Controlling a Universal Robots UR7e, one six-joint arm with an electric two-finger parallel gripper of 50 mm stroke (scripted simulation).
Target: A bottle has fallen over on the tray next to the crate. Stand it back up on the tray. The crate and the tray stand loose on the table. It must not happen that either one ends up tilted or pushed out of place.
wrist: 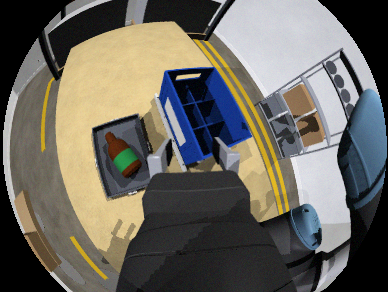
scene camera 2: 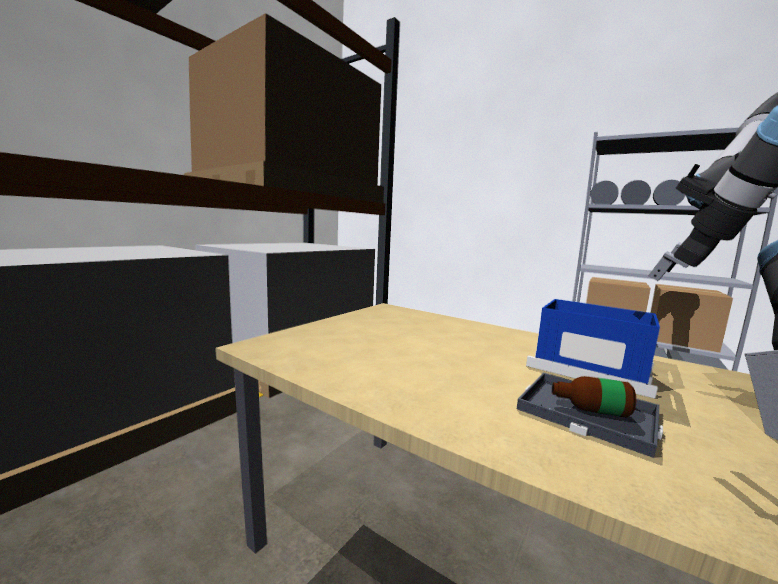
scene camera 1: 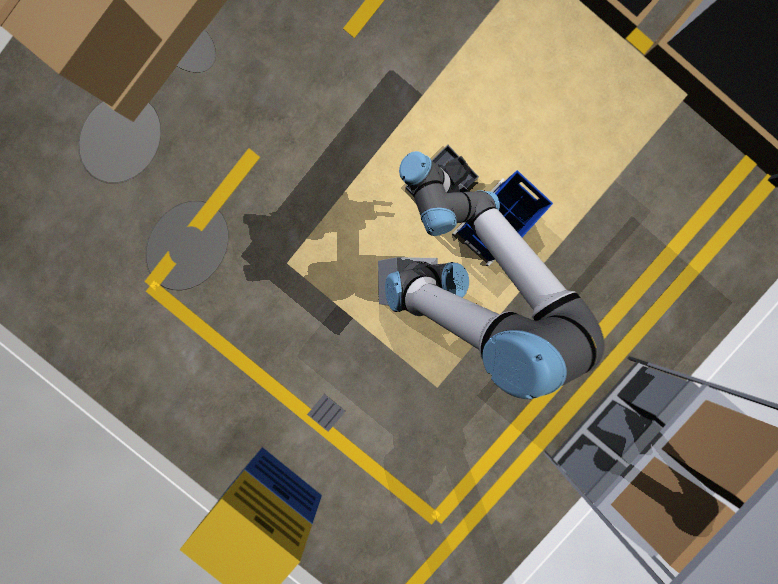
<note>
I see my gripper (scene camera 2: 659, 273), a blue crate (scene camera 2: 625, 349) and a bottle (scene camera 2: 612, 397).
The blue crate is seen too in the wrist view (wrist: 222, 114) and in scene camera 1 (scene camera 1: 518, 201). The bottle is seen too in the wrist view (wrist: 123, 157). My gripper shows as well in the wrist view (wrist: 192, 146).
</note>
